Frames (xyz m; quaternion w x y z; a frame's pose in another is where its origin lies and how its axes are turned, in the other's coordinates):
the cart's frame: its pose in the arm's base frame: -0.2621 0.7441 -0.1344 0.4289 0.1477 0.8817 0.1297
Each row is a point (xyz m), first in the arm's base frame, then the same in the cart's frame.
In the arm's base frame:
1: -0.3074 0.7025 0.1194
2: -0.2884 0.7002 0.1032
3: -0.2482 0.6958 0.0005
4: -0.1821 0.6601 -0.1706
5: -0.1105 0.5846 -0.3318
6: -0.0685 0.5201 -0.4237
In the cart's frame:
1: -0.1710 0.0451 -0.1921
2: -0.1714 0.0400 -0.1676
3: -0.1230 0.0055 -0.0746
4: -0.0523 -0.0784 0.0767
5: -0.0068 -0.1947 0.2223
6: 0.0105 -0.2806 0.3041

